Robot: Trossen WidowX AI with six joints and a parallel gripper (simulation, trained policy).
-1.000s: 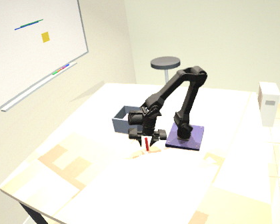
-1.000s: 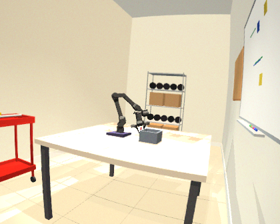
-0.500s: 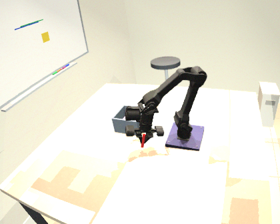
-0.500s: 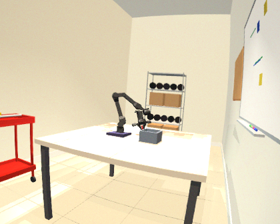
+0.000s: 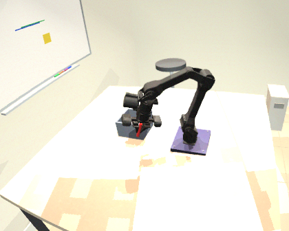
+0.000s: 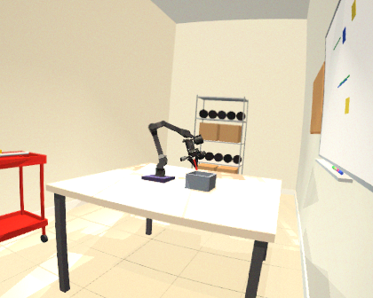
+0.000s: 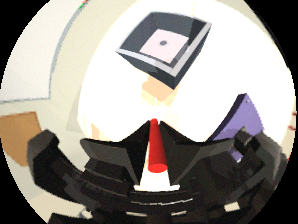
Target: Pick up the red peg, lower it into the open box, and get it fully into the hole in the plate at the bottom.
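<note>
The pale plate lies 10 cm ahead of my gripper tip, 15 cm to the right of it and 6 cm below it. The rest, counted from my gripper tip: red peg: 1 cm behind, 2 cm above; grey box: 10 cm ahead, 15 cm to the right, 8 cm below.
</note>
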